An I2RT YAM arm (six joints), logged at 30 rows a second.
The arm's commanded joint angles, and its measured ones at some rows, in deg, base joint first. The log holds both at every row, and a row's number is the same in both.
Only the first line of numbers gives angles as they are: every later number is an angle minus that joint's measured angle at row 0.
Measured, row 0: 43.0, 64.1, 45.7, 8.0, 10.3, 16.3
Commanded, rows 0 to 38: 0.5, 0.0, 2.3, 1.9, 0.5, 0.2; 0.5, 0.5, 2.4, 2.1, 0.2, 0.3; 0.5, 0.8, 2.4, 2.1, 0.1, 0.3; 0.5, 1.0, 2.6, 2.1, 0.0, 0.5; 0.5, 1.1, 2.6, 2.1, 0.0, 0.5; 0.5, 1.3, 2.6, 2.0, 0.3, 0.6; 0.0, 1.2, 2.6, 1.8, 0.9, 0.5; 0.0, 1.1, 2.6, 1.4, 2.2, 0.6; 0.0, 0.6, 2.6, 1.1, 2.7, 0.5; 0.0, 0.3, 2.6, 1.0, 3.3, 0.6; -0.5, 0.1, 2.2, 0.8, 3.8, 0.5; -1.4, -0.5, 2.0, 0.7, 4.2, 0.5; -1.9, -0.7, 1.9, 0.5, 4.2, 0.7; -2.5, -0.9, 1.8, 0.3, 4.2, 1.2; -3.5, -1.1, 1.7, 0.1, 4.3, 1.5; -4.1, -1.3, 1.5, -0.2, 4.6, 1.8; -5.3, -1.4, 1.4, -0.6, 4.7, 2.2; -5.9, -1.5, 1.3, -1.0, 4.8, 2.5; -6.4, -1.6, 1.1, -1.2, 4.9, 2.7; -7.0, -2.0, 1.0, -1.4, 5.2, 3.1; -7.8, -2.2, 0.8, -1.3, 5.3, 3.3; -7.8, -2.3, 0.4, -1.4, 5.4, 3.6; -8.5, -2.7, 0.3, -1.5, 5.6, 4.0; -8.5, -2.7, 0.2, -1.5, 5.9, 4.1; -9.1, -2.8, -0.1, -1.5, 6.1, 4.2; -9.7, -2.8, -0.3, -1.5, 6.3, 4.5; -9.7, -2.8, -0.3, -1.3, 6.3, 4.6; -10.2, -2.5, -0.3, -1.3, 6.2, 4.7; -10.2, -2.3, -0.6, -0.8, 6.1, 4.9; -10.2, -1.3, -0.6, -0.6, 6.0, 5.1; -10.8, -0.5, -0.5, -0.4, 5.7, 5.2; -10.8, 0.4, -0.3, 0.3, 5.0, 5.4; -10.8, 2.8, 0.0, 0.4, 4.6, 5.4; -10.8, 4.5, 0.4, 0.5, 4.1, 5.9; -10.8, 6.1, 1.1, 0.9, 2.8, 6.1; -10.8, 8.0, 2.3, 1.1, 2.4, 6.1; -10.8, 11.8, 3.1, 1.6, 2.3, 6.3; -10.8, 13.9, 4.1, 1.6, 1.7, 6.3; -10.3, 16.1, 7.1, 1.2, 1.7, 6.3
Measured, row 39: -10.4, 11.9, 1.5, -1.4, 3.1, 5.6
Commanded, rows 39 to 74: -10.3, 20.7, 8.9, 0.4, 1.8, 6.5; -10.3, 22.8, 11.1, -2.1, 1.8, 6.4; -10.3, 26.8, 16.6, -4.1, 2.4, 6.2; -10.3, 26.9, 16.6, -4.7, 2.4, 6.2; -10.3, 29.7, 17.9, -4.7, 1.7, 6.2; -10.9, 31.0, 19.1, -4.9, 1.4, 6.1; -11.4, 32.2, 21.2, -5.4, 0.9, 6.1; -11.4, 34.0, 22.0, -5.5, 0.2, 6.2; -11.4, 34.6, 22.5, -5.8, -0.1, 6.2; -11.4, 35.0, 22.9, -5.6, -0.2, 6.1; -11.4, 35.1, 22.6, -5.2, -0.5, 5.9; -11.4, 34.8, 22.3, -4.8, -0.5, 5.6; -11.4, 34.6, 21.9, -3.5, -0.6, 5.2; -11.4, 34.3, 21.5, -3.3, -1.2, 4.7; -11.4, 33.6, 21.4, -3.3, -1.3, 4.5; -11.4, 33.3, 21.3, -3.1, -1.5, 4.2; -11.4, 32.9, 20.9, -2.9, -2.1, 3.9; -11.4, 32.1, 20.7, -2.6, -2.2, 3.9; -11.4, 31.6, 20.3, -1.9, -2.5, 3.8; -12.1, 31.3, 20.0, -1.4, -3.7, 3.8; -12.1, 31.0, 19.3, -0.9, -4.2, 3.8; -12.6, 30.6, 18.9, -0.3, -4.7, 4.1; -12.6, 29.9, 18.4, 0.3, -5.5, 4.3; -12.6, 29.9, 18.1, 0.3, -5.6, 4.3; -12.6, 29.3, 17.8, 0.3, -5.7, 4.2; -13.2, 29.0, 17.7, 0.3, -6.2, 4.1; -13.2, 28.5, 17.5, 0.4, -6.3, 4.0; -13.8, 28.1, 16.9, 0.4, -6.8, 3.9; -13.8, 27.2, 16.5, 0.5, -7.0, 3.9; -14.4, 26.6, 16.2, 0.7, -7.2, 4.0; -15.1, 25.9, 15.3, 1.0, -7.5, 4.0; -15.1, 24.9, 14.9, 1.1, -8.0, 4.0; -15.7, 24.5, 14.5, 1.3, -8.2, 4.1; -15.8, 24.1, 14.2, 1.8, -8.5, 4.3; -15.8, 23.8, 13.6, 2.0, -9.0, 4.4; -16.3, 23.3, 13.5, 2.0, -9.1, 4.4
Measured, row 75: -15.4, 25.8, 14.0, -2.0, -7.3, 4.6
